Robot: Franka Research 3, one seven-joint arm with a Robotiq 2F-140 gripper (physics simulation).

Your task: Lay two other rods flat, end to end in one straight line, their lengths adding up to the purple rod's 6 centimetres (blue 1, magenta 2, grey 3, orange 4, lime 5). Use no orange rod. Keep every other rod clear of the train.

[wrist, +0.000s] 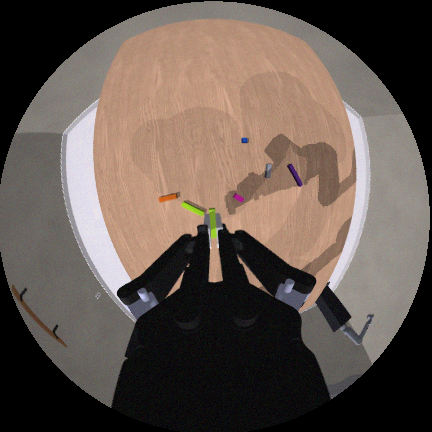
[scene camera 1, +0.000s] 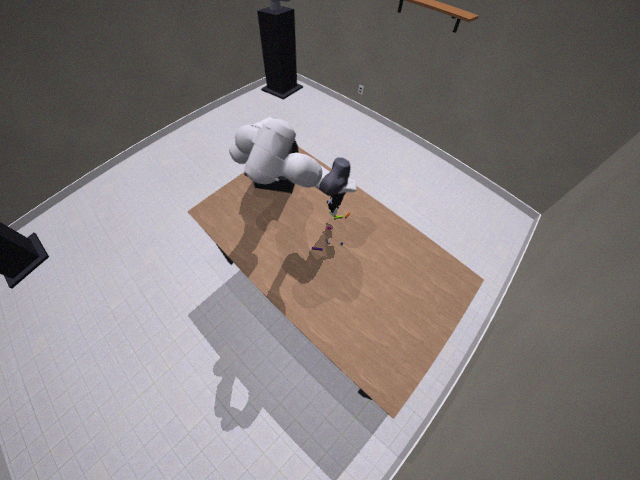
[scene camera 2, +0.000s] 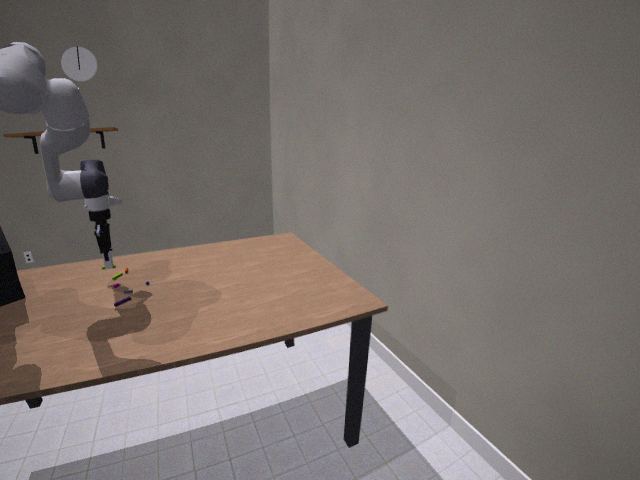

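My gripper (scene camera 1: 332, 212) (scene camera 2: 108, 264) (wrist: 212, 220) is shut on a lime rod (wrist: 213, 227) and holds it above the table. A second lime rod (scene camera 1: 338, 217) (scene camera 2: 117, 275) (wrist: 193, 208) lies on the table close by, left of the fingers in the wrist view. The purple rod (scene camera 1: 316, 249) (scene camera 2: 122, 301) (wrist: 295, 175) lies flat in the wrist view's right part. A grey rod (scene camera 1: 327, 241) (scene camera 2: 128, 291) (wrist: 268, 170) lies beside it, apart. A magenta rod (scene camera 1: 328, 227) (scene camera 2: 116, 285) (wrist: 239, 198) lies nearer the gripper. A small blue rod (scene camera 1: 341, 243) (scene camera 2: 147, 283) (wrist: 244, 140) lies apart from the others.
An orange rod (scene camera 1: 347, 214) (scene camera 2: 126, 270) (wrist: 168, 198) lies beyond the loose lime rod, near its outer end. The wooden table (scene camera 1: 403, 289) (scene camera 2: 248, 289) (wrist: 165, 75) carries the rods. The arm's shadow falls across the grey, magenta and purple rods' area.
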